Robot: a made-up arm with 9 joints.
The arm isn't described. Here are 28 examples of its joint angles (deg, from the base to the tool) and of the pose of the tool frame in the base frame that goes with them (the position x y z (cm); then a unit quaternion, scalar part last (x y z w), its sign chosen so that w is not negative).
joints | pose
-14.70 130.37 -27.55 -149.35 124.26 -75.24 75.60 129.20 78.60 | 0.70 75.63 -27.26 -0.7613 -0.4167 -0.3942 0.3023
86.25 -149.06 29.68 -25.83 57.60 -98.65 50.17 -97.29 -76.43 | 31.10 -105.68 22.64 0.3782 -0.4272 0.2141 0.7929
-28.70 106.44 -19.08 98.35 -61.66 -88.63 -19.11 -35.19 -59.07 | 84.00 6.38 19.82 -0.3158 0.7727 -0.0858 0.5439
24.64 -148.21 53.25 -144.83 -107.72 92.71 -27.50 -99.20 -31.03 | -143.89 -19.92 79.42 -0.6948 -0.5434 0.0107 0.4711
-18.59 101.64 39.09 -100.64 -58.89 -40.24 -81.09 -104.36 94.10 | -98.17 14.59 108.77 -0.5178 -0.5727 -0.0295 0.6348
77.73 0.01 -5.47 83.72 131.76 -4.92 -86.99 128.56 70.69 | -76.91 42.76 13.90 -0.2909 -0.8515 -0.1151 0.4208
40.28 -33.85 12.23 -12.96 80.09 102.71 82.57 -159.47 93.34 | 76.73 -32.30 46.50 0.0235 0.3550 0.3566 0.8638
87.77 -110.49 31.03 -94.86 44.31 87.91 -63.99 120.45 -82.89 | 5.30 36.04 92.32 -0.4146 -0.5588 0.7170 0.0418
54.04 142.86 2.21 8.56 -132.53 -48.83 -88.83 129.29 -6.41 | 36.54 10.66 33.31 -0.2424 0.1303 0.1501 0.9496
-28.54 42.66 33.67 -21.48 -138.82 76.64 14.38 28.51 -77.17 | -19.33 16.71 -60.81 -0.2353 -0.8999 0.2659 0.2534
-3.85 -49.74 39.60 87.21 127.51 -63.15 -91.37 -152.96 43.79 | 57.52 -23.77 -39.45 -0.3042 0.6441 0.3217 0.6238
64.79 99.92 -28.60 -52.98 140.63 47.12 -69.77 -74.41 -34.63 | -84.01 79.86 0.88 -0.7686 -0.2974 -0.4314 0.3671
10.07 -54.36 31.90 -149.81 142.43 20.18 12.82 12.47 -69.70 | -43.90 -47.29 -11.52 0.4710 0.7339 -0.4868 0.0506
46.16 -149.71 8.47 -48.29 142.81 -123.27 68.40 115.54 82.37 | -45.32 -3.42 -35.33 0.9845 0.0403 -0.1335 0.1066
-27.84 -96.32 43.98 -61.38 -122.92 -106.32 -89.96 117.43 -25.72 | -29.02 21.34 -47.79 0.7081 0.4589 -0.3040 0.4423
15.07 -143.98 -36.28 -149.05 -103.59 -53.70 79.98 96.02 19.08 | -31.97 -30.51 -28.10 0.5753 0.1210 -0.6642 0.4618
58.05 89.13 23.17 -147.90 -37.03 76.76 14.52 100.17 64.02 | -58.59 -26.40 27.45 0.6734 -0.6175 -0.0817 0.3982
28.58 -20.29 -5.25 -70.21 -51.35 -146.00 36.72 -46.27 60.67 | 29.12 -4.19 -4.07 0.3301 -0.6375 0.1752 0.6738
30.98 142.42 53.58 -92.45 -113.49 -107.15 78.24 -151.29 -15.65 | 32.52 -26.62 -24.50 -0.2469 0.8231 0.4101 0.3057
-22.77 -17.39 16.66 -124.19 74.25 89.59 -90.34 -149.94 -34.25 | 9.21 -72.97 -31.81 0.1963 -0.1482 0.1082 0.9632
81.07 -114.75 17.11 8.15 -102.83 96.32 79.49 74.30 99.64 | -29.54 -21.83 76.88 0.7171 0.0578 -0.4504 0.5287
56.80 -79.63 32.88 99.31 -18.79 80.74 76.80 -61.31 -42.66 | -85.57 -64.93 110.95 -0.4379 -0.6104 0.4466 0.4860
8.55 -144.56 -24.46 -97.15 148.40 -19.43 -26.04 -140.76 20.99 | 45.71 13.20 86.36 -0.0095 -0.3986 0.6419 0.6549
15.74 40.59 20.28 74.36 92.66 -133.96 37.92 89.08 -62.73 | -27.38 22.49 10.57 -0.3912 -0.4172 0.7945 0.2040
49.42 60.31 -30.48 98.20 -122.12 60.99 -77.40 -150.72 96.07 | 11.37 -112.03 -35.28 0.5260 -0.2247 -0.0890 0.8154
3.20 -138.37 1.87 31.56 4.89 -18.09 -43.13 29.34 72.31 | -50.18 9.74 12.96 0.7774 0.0927 0.5003 0.3698
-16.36 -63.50 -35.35 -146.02 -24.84 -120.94 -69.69 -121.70 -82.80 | 93.76 -16.09 21.95 0.3106 -0.3316 0.5655 0.6883
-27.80 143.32 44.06 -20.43 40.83 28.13 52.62 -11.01 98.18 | -80.40 50.83 13.97 -0.4421 0.1224 -0.8466 0.2699
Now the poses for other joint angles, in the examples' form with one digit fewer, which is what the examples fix.
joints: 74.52 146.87 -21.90 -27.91 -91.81 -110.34 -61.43 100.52 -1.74
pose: 10.0 -24.1 50.4 -0.113 0.086 -0.413 0.900
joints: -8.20 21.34 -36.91 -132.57 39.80 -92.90 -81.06 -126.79 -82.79
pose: 96.8 33.9 73.7 -0.655 0.632 0.038 0.412
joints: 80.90 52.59 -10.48 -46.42 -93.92 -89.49 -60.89 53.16 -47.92
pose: -26.3 23.7 39.9 -0.218 -0.419 0.134 0.871
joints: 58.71 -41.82 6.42 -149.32 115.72 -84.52 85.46 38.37 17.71
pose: -12.2 34.8 65.4 0.161 0.090 -0.830 0.527
